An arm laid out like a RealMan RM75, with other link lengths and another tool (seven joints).
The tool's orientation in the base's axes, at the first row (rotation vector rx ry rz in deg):
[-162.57, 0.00, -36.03]
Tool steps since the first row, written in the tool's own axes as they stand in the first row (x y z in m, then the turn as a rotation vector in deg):
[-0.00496, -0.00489, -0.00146, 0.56, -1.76, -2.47]
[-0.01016, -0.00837, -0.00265, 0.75, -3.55, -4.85]
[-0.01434, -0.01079, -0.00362, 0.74, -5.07, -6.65]
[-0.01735, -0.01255, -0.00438, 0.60, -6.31, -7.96]
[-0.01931, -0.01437, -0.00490, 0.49, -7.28, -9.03]
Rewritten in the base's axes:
[-0.00536, 0.00467, 0.00033, -0.61, 1.12, 2.81]
[-0.01075, 0.00805, 0.00000, -1.52, 2.31, 5.39]
[-0.01507, 0.01039, -0.00033, -2.36, 3.38, 7.32]
[-0.01821, 0.01208, -0.00052, -3.09, 4.29, 8.69]
[-0.02029, 0.01383, -0.00046, -3.69, 5.00, 9.81]

